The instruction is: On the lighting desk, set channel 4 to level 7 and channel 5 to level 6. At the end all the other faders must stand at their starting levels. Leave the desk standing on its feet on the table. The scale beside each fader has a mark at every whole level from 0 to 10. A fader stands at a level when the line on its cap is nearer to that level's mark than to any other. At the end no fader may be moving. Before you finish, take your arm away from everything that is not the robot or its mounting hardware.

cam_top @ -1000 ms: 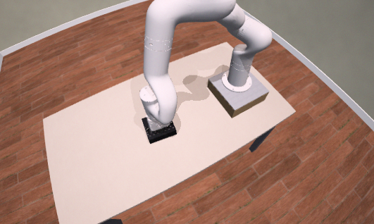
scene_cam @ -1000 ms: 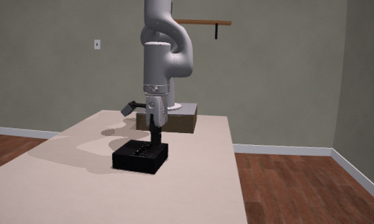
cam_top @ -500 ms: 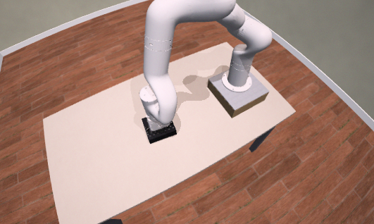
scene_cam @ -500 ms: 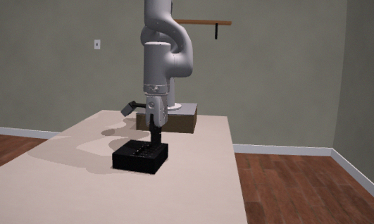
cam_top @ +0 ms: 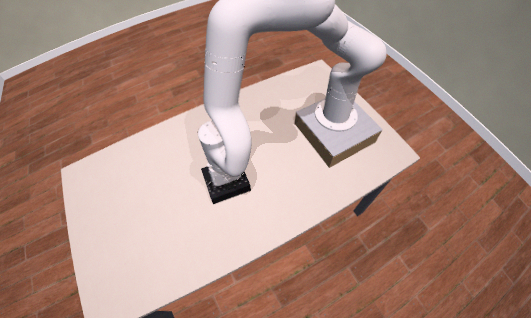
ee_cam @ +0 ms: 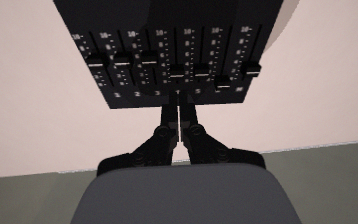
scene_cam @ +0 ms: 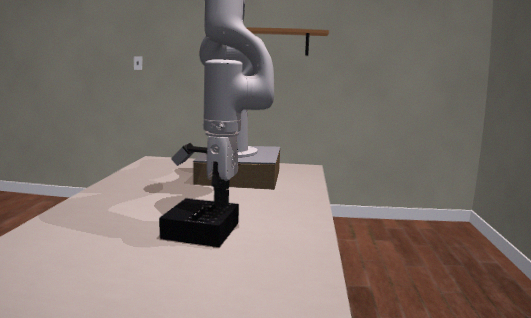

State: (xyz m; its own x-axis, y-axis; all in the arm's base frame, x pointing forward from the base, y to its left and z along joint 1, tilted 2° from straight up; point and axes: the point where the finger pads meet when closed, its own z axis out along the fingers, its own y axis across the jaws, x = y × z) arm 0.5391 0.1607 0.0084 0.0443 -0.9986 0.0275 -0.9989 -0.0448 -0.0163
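Now: hand 3 cm to the left of the channel 4 cap and 3 cm above it. The rest, counted from my hand: channel 6 cap: 4 cm behind, 2 cm to the right, 3 cm below; then channel 5 cap: 2 cm behind, 3 cm to the right, 3 cm below.
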